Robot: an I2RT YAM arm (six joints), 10 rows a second.
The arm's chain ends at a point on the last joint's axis. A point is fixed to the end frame.
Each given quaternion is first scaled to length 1.
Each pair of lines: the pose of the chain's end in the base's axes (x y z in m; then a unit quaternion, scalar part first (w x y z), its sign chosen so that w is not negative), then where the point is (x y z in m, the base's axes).
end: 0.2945, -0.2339, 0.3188, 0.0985, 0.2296, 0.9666, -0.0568
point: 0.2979 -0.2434 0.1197
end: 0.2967, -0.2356, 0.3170, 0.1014, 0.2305, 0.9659, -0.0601
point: 0.3010 -0.2466 0.1180
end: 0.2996, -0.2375, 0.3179, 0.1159, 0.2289, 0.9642, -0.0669
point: 0.3089 -0.2525 0.1193
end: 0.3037, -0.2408, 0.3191, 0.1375, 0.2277, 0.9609, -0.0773
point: 0.3204 -0.2619 0.1216
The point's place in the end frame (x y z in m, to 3 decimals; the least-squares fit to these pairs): 0.036 0.006 0.196
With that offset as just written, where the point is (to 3 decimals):
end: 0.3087, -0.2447, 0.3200, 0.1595, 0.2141, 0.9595, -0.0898
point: 0.333 -0.273 0.124
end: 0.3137, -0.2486, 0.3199, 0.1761, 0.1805, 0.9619, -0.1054
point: 0.344 -0.284 0.126
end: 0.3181, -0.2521, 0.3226, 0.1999, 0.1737, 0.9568, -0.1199
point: 0.356 -0.295 0.132
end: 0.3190, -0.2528, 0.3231, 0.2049, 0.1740, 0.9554, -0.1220
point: 0.359 -0.297 0.133
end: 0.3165, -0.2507, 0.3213, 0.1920, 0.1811, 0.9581, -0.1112
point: 0.352 -0.290 0.129
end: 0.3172, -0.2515, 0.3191, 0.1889, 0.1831, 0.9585, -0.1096
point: 0.352 -0.290 0.126
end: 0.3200, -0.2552, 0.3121, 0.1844, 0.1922, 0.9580, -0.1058
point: 0.353 -0.292 0.119
